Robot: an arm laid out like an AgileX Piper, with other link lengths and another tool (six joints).
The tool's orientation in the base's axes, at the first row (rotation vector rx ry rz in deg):
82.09, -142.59, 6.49
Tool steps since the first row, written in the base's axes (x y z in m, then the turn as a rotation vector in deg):
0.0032, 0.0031, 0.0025, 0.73, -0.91, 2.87
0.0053, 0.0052, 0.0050, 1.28, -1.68, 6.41
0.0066, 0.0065, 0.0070, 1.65, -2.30, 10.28
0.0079, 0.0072, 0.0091, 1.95, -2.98, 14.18
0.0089, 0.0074, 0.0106, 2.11, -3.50, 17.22
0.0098, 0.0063, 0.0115, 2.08, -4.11, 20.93
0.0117, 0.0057, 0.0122, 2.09, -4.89, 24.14
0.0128, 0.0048, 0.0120, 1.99, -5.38, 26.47
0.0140, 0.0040, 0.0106, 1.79, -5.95, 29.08
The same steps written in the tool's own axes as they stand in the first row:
-0.0035, -0.0010, -0.0036, 1.18, -0.90, -2.72
-0.0055, -0.0016, -0.0069, 2.51, -1.54, -6.07
-0.0067, -0.0019, -0.0093, 3.89, -1.92, -9.74
-0.0074, -0.0025, -0.0117, 5.36, -2.27, -13.41
-0.0076, -0.0032, -0.0134, 6.54, -2.48, -16.26
-0.0069, -0.0045, -0.0142, 8.06, -2.52, -19.70
-0.0071, -0.0064, -0.0151, 9.56, -2.72, -22.63
-0.0069, -0.0078, -0.0149, 10.64, -2.73, -24.75
-0.0072, -0.0093, -0.0137, 11.92, -2.68, -27.11

